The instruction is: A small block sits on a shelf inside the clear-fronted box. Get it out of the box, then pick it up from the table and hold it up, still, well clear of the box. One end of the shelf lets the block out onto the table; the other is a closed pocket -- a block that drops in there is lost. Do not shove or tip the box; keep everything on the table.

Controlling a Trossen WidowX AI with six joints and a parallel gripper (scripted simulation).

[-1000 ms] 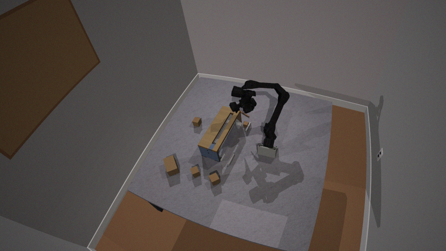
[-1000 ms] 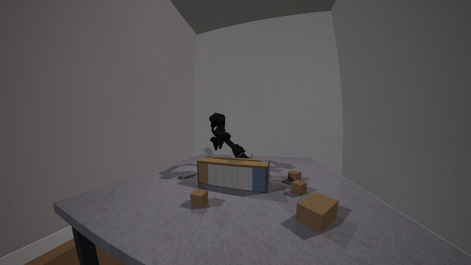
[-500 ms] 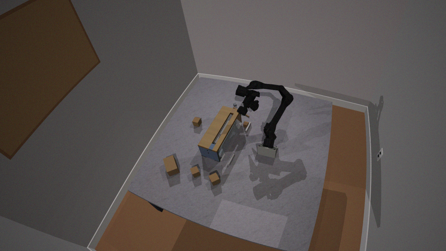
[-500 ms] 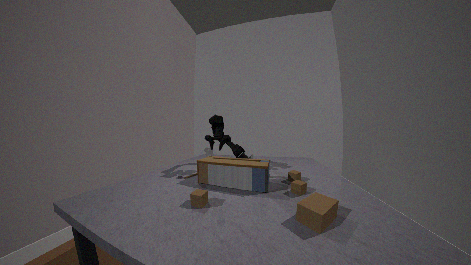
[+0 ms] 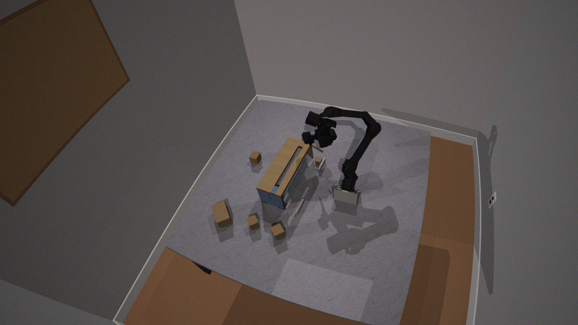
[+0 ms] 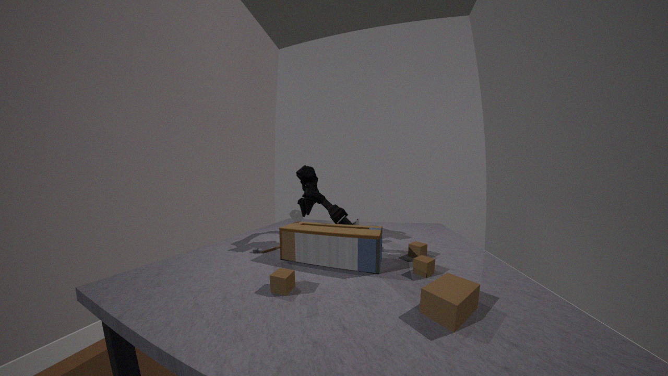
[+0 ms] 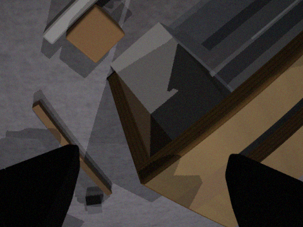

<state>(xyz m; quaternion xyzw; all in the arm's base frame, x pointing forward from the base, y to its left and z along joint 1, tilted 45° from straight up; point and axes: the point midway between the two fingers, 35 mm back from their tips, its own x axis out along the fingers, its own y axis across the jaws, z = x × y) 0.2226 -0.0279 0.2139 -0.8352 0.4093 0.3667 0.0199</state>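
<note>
Now: gripper tip 2 cm past the small brown block and 14 cm above it. The rest, counted from my gripper tip: long box (8 cm ahead, 16 cm to the left, 9 cm below).
</note>
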